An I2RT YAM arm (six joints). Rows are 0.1 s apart.
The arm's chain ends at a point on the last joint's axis. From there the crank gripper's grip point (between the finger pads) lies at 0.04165 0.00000 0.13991 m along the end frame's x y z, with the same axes.
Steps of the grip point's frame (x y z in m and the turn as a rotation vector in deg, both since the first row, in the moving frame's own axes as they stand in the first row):
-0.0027 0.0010 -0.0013 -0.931 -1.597 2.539
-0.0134 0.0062 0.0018 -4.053 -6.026 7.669
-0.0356 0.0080 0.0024 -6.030 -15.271 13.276
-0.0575 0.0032 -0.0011 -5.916 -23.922 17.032
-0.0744 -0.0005 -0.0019 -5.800 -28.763 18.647
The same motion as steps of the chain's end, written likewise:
0.0013 -0.0030 -0.0024 -0.931 -1.597 2.539
0.0025 -0.0084 -0.0012 -4.053 -6.026 7.669
0.0051 -0.0121 -0.0023 -6.030 -15.271 13.276
0.0057 -0.0148 -0.0044 -5.916 -23.922 17.032
0.0011 -0.0165 -0.0031 -5.800 -28.763 18.647

